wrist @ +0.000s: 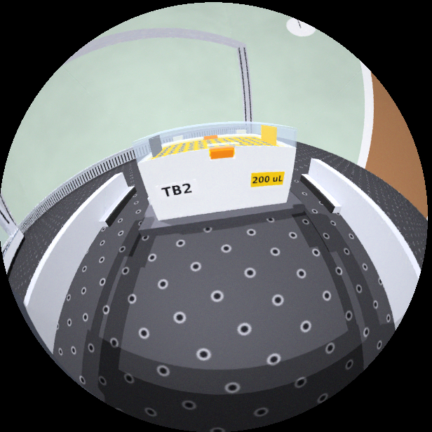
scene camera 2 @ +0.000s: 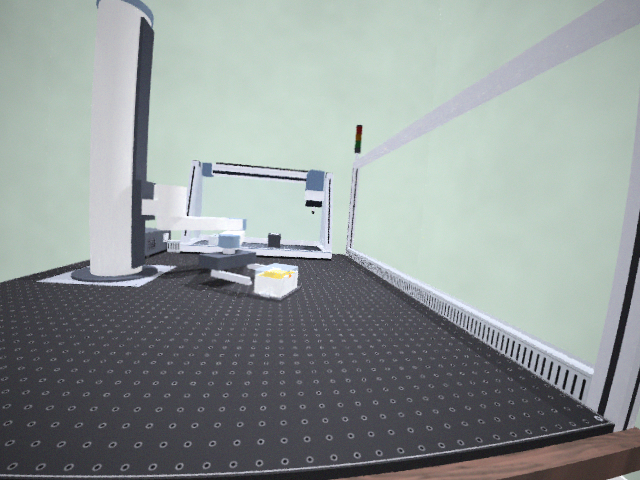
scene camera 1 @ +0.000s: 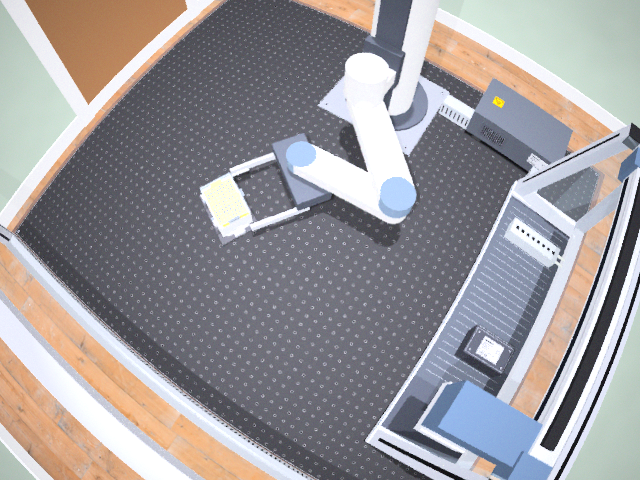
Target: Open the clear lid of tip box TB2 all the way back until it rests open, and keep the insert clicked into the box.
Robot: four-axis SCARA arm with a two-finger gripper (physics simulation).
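Frame: origin at the arm's base, x ahead, y left, z up, level; centimetres.
Seen in the pictures: gripper, fingertip midpoint: (scene camera 1: 240,198); arm's base, origin of the base link: (scene camera 2: 117,276) (scene camera 1: 386,99).
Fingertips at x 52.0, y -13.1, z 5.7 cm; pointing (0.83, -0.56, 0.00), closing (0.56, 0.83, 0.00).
Observation:
Offsets run from my fingertips to a thing's top centre. "spot": to the spot under its first point. Level surfaces: height alone.
Tip box TB2 {dx +3.2, dy -2.2, dz +3.3 cm} (scene camera 1: 235,227) (scene camera 2: 271,287) (wrist: 225,186) is white and stands upright, its TB2 and 200 uL labels facing the wrist camera. Its clear lid {spot: dx -1.6, dy -5.3, dz +3.3 cm} (scene camera 2: 261,269) (wrist: 200,128) shows as a pale see-through band over the top and looks down on the box. The yellow insert {dx +3.2, dy -2.2, dz +3.0 cm} (scene camera 1: 224,200) (scene camera 2: 279,274) (wrist: 200,146) sits level in the box, with an orange clip (wrist: 222,153) at the front edge. My gripper (scene camera 1: 242,199) (scene camera 2: 250,273) (wrist: 215,168) is open and empty. Its fingertips are set wider than the box, just short of its near face, apart from it.
The box stands on a thin grey plate {spot: dx +10.1, dy +2.2, dz -3.6 cm} (scene camera 1: 225,240) on the dark perforated table {dz -4.4 cm} (scene camera 1: 310,310). A framed deck on the right in scene camera 1 bears a white rack {spot: dx -30.4, dy +68.9, dz +4.9 cm} (scene camera 1: 532,242), a black box {spot: dx +1.2, dy +70.2, dz +7.5 cm} (scene camera 1: 488,350) and a blue head {spot: dx +21.8, dy +65.5, dz +44.3 cm} (scene camera 1: 483,421). A grey cabinet {spot: dx -60.9, dy +52.6, dz +7.0 cm} (scene camera 1: 522,126) stands near the arm's column.

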